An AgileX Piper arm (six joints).
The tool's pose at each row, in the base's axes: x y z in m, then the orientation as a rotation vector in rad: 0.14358, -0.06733, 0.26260, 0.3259, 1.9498, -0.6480; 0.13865, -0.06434, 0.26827, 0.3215, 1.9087, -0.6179; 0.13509, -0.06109, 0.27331, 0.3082, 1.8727, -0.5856; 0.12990, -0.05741, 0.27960, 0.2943, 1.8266, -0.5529; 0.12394, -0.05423, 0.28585, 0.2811, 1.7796, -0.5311; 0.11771, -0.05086, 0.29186, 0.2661, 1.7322, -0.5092; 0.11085, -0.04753, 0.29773, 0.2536, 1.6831, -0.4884; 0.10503, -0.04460, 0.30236, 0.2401, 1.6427, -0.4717; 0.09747, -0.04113, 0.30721, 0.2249, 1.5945, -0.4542; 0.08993, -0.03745, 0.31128, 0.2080, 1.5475, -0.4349; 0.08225, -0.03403, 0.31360, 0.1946, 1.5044, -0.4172; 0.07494, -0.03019, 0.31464, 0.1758, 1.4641, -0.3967; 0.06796, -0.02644, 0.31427, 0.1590, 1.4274, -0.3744; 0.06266, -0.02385, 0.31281, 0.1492, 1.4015, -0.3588; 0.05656, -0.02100, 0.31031, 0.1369, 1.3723, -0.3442
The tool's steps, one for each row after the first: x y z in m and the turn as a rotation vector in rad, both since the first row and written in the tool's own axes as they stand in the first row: -0.00299, -0.00166, -0.00733, -0.0174, -0.0412, 0.0231; -0.00604, -0.00224, -0.01357, -0.0411, -0.0804, 0.0402; -0.00950, -0.00364, -0.02170, -0.0643, -0.1290, 0.0599; -0.01255, -0.00582, -0.03011, -0.0794, -0.1778, 0.0751; -0.01527, -0.00790, -0.03874, -0.0954, -0.2275, 0.0892; -0.01758, -0.01028, -0.04778, -0.1095, -0.2779, 0.1048; -0.01924, -0.01212, -0.05538, -0.1222, -0.3204, 0.1153; -0.02033, -0.01442, -0.06466, -0.1353, -0.3707, 0.1271; -0.02075, -0.01632, -0.07378, -0.1509, -0.4204, 0.1382; -0.01953, -0.01797, -0.08226, -0.1642, -0.4654, 0.1497; -0.01737, -0.01872, -0.09026, -0.1829, -0.5094, 0.1580; -0.01409, -0.01896, -0.09748, -0.2026, -0.5494, 0.1675; -0.01053, -0.01901, -0.10241, -0.2156, -0.5769, 0.1755; -0.00571, -0.01892, -0.10773, -0.2285, -0.6083, 0.1822
